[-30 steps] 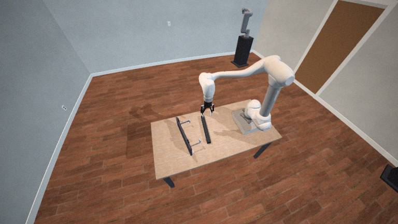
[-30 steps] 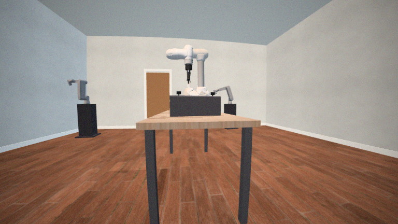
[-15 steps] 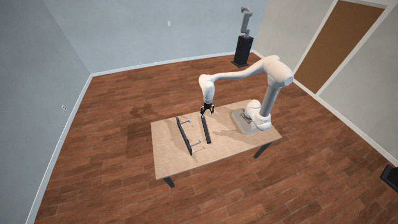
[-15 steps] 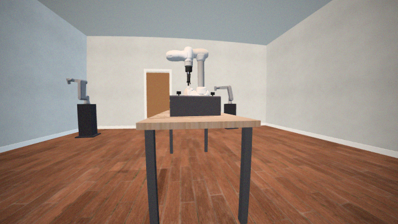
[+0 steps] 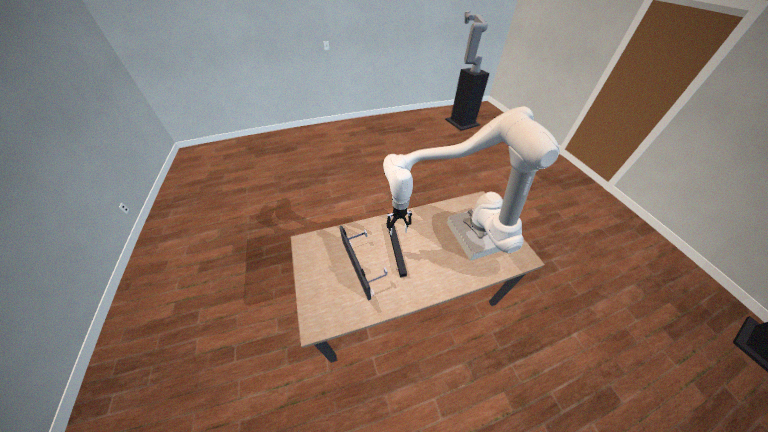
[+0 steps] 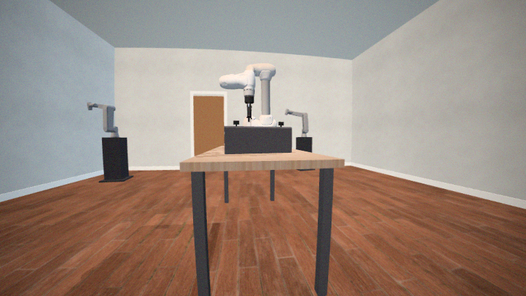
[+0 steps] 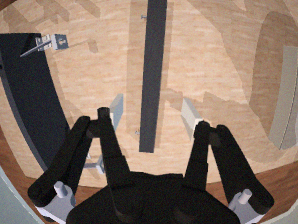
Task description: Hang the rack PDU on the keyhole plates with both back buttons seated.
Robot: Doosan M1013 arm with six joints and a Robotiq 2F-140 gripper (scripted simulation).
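Now: hand 20 mm short of the rack PDU, 10 mm to the left of it and 200 mm above it. Also, from my hand: mounting panel (300 mm ahead, 140 mm below).
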